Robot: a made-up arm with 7 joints.
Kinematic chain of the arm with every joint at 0, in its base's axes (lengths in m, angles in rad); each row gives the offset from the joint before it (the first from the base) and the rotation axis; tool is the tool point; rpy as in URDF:
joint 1: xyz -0.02 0 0.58 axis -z
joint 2: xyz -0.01 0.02 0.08 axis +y
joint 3: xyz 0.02 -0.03 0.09 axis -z
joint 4: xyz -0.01 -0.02 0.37 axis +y
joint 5: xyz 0 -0.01 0.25 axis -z
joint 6: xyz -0.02 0 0.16 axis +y
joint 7: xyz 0 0.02 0.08 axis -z
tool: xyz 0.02 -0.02 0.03 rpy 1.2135 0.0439 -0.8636
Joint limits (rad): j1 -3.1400..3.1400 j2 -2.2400..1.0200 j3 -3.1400..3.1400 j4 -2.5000..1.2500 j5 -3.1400..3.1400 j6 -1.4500..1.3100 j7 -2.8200..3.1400
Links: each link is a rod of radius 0.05 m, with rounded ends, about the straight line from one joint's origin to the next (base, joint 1, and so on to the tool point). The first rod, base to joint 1, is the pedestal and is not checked.
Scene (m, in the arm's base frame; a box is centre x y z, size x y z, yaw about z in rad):
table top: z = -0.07
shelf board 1: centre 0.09 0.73 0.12 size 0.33 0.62 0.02 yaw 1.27
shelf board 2: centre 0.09 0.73 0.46 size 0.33 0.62 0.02 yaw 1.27
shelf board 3: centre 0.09 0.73 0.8 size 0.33 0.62 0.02 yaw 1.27
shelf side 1: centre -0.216 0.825 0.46 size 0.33 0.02 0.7 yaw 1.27
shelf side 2: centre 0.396 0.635 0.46 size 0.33 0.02 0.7 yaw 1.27
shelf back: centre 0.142 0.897 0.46 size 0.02 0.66 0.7 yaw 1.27
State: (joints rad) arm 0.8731 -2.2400 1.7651 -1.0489 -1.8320 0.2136 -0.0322
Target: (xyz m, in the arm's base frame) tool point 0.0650 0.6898 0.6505
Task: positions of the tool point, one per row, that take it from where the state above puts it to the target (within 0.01 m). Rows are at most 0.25 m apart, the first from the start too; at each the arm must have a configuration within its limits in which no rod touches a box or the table.
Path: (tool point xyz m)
1: -0.1379 0.6883 0.3053
2: -0.1679 0.5904 0.3014
3: -0.1752 0.4800 0.2989
4: -0.0766 0.4987 0.4877
5: -0.0138 0.4358 0.6505
6: 0.0077 0.5273 0.6422
7: 0.0337 0.6125 0.6421
8: 0.0650 0.6898 0.6505

